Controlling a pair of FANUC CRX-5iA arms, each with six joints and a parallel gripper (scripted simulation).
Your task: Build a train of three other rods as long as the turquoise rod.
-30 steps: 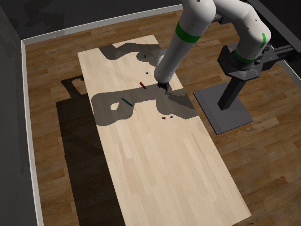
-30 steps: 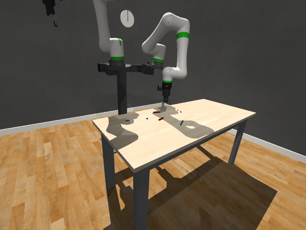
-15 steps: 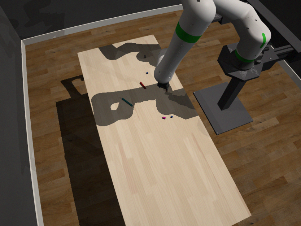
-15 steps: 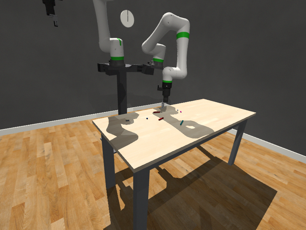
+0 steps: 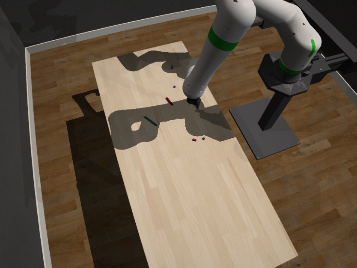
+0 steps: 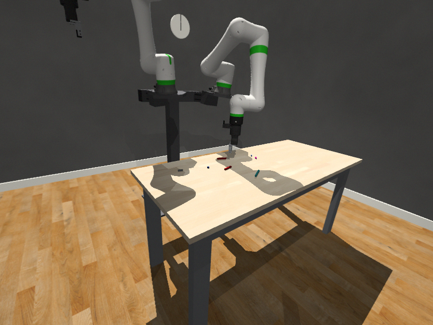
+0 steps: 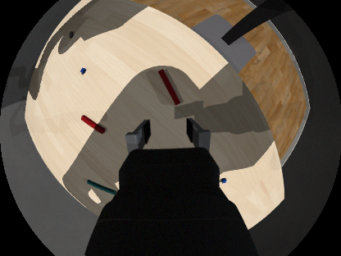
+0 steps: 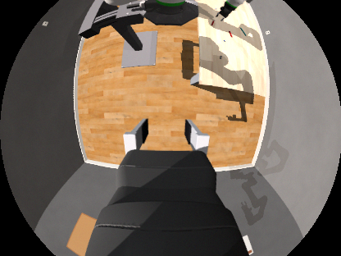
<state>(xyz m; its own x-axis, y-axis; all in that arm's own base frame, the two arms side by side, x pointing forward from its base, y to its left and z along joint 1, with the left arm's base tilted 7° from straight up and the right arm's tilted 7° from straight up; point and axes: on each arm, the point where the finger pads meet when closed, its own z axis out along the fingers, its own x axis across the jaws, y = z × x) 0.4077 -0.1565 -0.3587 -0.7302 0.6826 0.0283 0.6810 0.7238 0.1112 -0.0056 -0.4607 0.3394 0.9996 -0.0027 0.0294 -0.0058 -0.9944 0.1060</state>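
Now: the grey rod 40 cm to the right of my left hand, 8 cm below it and 2 cm ahead of it. The rest, counted from my left hand: turquoise rod (28 cm ahead, 8 cm below); magenta rod (21 cm to the left, 8 cm below, 7 cm ahead).
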